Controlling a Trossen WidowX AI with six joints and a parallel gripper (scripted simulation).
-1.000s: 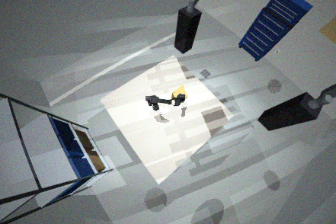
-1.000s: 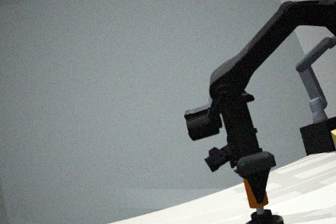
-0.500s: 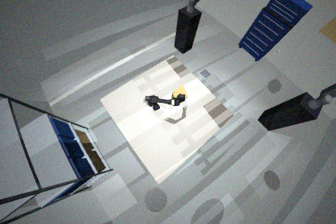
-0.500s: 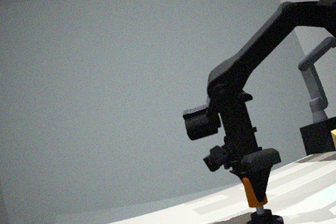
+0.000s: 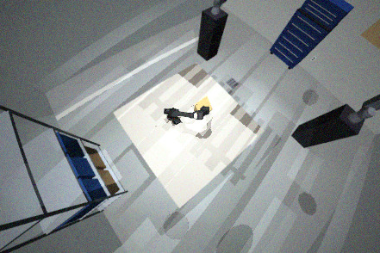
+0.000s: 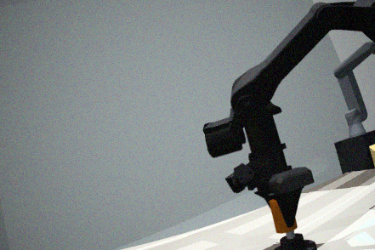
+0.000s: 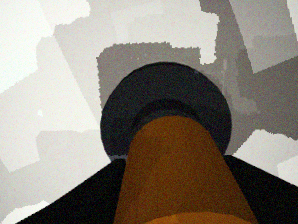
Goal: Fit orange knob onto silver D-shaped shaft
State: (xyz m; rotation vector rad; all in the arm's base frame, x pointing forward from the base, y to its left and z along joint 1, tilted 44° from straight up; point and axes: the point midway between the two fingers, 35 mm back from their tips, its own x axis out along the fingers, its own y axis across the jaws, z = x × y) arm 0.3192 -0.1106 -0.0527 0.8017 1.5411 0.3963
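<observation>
Right now the orange knob is 3 cm above my gripper tip. From my gripper tip the other things lie so: dark round pedestal (4 cm below).
</observation>
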